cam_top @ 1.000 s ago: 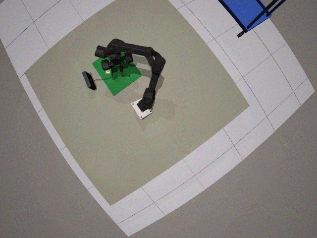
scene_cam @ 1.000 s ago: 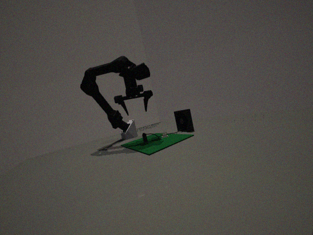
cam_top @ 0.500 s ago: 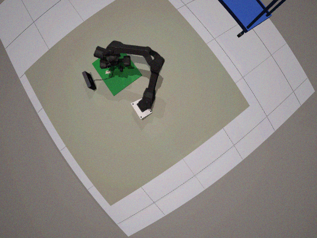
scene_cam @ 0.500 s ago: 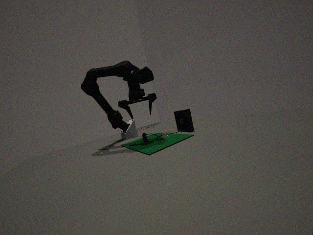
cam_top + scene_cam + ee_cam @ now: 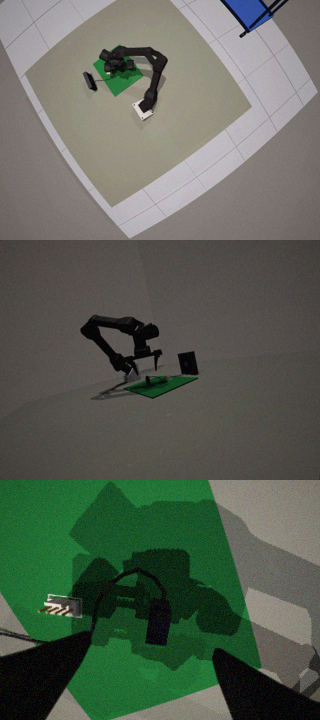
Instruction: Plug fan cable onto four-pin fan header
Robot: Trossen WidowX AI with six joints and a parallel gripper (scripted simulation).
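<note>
Now: the black plug 40 mm below my gripper tip. Round my gripper tip: black fan (60 mm ahead, 210 mm to the left); then green board (30 mm ahead, 30 mm to the left, 80 mm below); then white four-pin header (50 mm ahead, 90 mm to the left, 60 mm below).
</note>
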